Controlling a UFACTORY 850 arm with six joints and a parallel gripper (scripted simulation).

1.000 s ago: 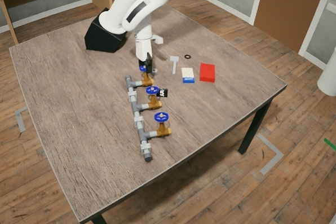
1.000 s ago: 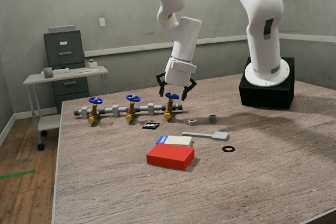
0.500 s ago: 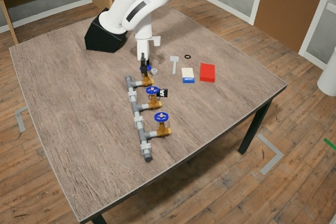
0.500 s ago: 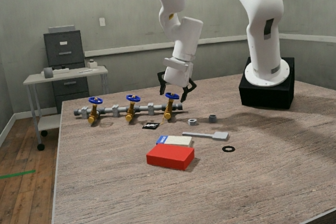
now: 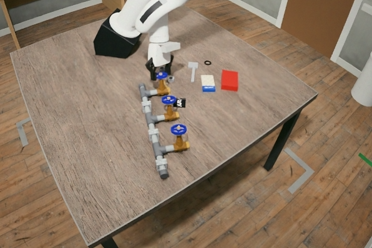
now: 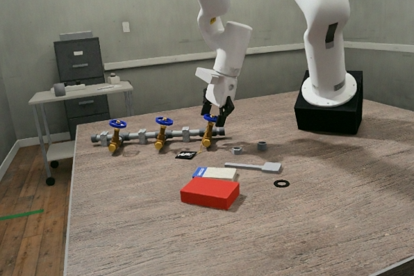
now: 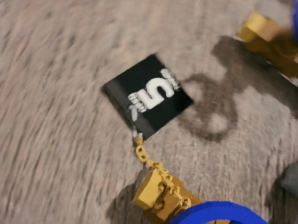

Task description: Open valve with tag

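Now: the grey hex nut 90 mm to the left of my hand, 90 mm below it and 50 mm behind it. The rest, counted from my hand: grey cap: 130 mm behind, 100 mm below, 90 mm to the left; then grey t-shaped tool: 230 mm to the left, 100 mm below, 50 mm behind; then black tag: 100 mm below, 100 mm ahead, 40 mm to the left.
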